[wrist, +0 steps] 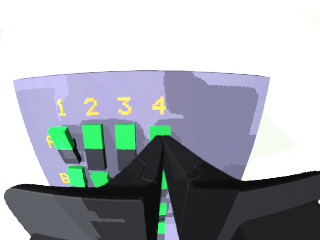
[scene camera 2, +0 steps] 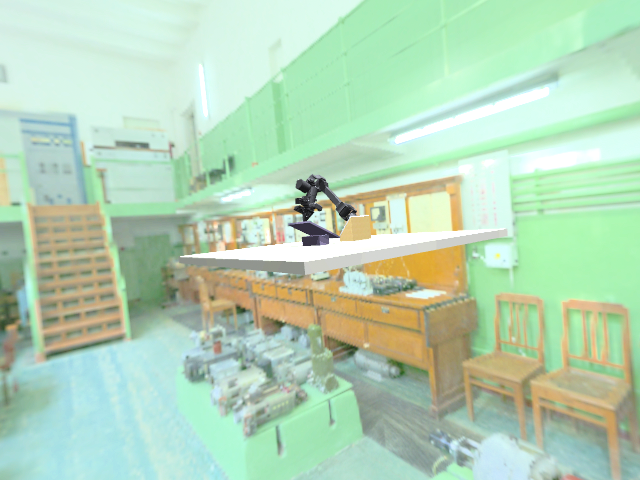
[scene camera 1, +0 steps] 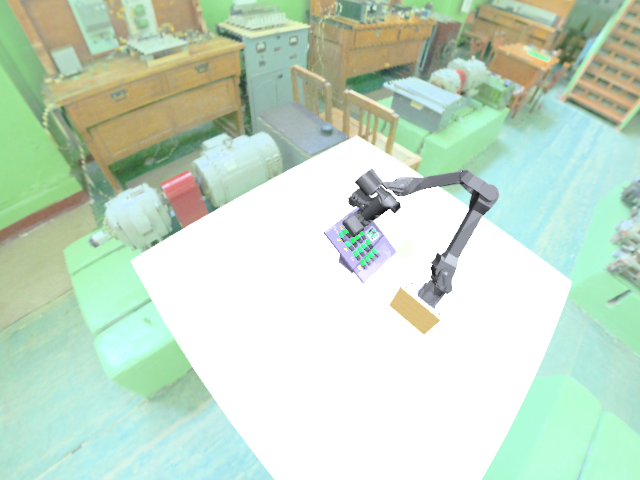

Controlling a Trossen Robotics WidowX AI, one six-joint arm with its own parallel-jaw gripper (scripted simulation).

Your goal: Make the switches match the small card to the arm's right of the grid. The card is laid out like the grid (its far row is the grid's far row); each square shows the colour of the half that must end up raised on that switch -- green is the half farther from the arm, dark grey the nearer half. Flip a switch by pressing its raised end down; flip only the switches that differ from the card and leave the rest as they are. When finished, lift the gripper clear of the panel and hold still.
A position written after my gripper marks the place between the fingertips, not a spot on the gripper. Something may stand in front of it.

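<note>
I see a switch point(wrist: 62, 138), a switch point(wrist: 93, 135), and a switch point(wrist: 125, 134) as well. As for my gripper point(scene camera 1: 355, 223), which the wrist view shows too, my gripper point(wrist: 162, 141) being there, it is shut. My gripper holds nothing.
</note>
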